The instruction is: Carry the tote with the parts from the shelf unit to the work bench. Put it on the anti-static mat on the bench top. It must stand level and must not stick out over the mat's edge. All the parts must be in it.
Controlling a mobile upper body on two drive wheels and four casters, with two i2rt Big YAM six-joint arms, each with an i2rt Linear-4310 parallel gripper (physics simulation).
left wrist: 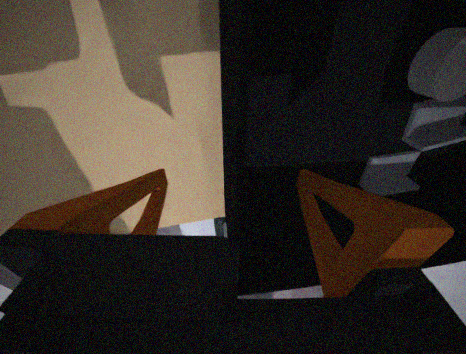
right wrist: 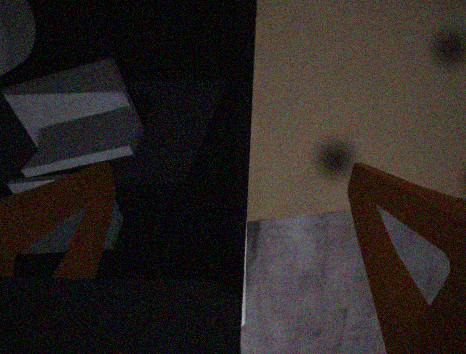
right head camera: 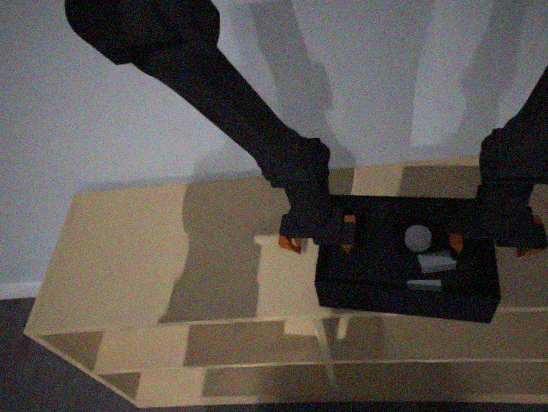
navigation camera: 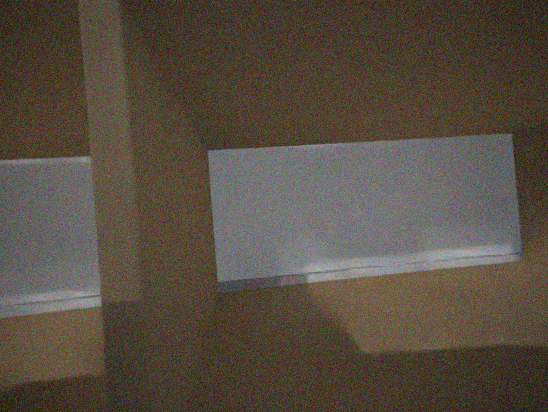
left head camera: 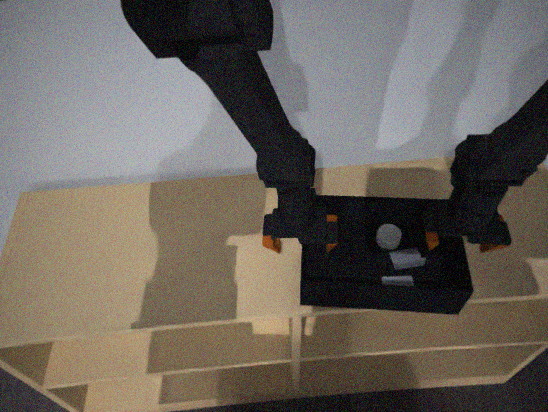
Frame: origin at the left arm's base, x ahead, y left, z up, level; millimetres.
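Seen in the pictures: left gripper, fingertip midpoint: (left wrist: pixel 232 176) (right head camera: pixel 323 251) (left head camera: pixel 303 250); right gripper, fingertip midpoint: (right wrist: pixel 232 176) (right head camera: pixel 487 252) (left head camera: pixel 454 249).
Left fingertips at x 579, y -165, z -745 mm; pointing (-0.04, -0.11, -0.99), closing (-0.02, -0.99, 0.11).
A point is followed by its place in that frame.
The black tote (left head camera: pixel 380 296) @(x 483, y -307, z -742 mm) (right head camera: pixel 400 298) @(x 483, y -308, z -733 mm) is at the front edge of the shelf unit's top (left head camera: pixel 75 250) @(x 602, y 325, z -800 mm) (right head camera: pixel 115 240) @(x 620, y 332, z -800 mm). It looks level; its underside is hidden. It holds a round grey part (left head camera: pixel 389 236) @(x 635, y -344, z -773 mm) (right head camera: pixel 418 238) @(x 634, y -345, z -773 mm) (left wrist: pixel 440 65) @(x 643, y -321, z -773 mm), an angled grey part (left head camera: pixel 407 259) @(x 592, y -379, z -792 mm) (right head camera: pixel 436 262) @(x 593, y -378, z -792 mm) (right wrist: pixel 85 112) @(x 595, y -384, z -792 mm) and a thin-looking grey part (left head camera: pixel 397 280) @(x 543, y -354, z -792 mm) (right head camera: pixel 424 285) @(x 541, y -354, z -792 mm) (left wrist: pixel 390 175) @(x 524, y -360, z -792 mm). My left gripper (left head camera: pixel 302 246) @(x 579, y -165, z -745 mm) (right head camera: pixel 319 245) @(x 579, y -165, z -745 mm) (left wrist: pixel 232 176) @(x 579, y -165, z -745 mm) is open, its fingers on either side of the tote's left end wall. My right gripper (left head camera: pixel 464 243) @(x 590, y -458, z -742 mm) (right head camera: pixel 494 245) @(x 590, y -458, z -742 mm) (right wrist: pixel 232 176) @(x 590, y -458, z -742 mm) is open astride the right end wall. The bench and mat do not show.
A pale wall (left head camera: pixel 90 100) @(x 825, y 276, z -578 mm) (right head camera: pixel 100 125) @(x 816, y 356, z -623 mm) stands behind the shelf unit. Compartments open below its top, split by an upright divider (left head camera: pixel 296 340) @(x 469, y -153, z -943 mm). In the navigation camera a wooden upright (navigation camera: pixel 112 150) @(x 469, y -155, z -1161 mm) stands left of a pale opening. Dark floor (right head camera: pixel 20 360) @(x 506, y 921, z -1410 mm) shows at lower left.
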